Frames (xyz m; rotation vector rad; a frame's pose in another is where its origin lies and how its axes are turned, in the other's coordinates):
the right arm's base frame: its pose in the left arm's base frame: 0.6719 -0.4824 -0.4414 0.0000 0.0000 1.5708
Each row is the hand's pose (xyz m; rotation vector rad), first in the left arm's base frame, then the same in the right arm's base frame.
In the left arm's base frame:
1: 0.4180 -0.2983 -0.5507 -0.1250 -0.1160 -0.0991
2: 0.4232 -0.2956 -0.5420 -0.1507 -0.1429 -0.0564
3: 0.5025 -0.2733 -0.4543 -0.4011 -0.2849 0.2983
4: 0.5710 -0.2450 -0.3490 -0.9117 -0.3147 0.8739
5: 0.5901 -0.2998 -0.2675 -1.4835 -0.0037 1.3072
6: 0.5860 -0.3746 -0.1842 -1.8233 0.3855 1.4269
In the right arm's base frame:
1: 0.1841 0.2539 -0.1093 -0.1918 0.0072 -1.6657
2: 0.1868 0.2487 -0.1006 -0.2323 0.0062 -1.6210
3: 0.2091 0.1694 -0.0129 -0.5165 0.0875 -1.2395
4: 0.2374 0.1009 0.0924 -0.8502 0.4139 -0.5792
5: 0.1826 0.0818 0.1739 -0.9602 0.9555 0.0036
6: 0.1078 0.0859 0.2572 -0.9003 1.3830 0.2769

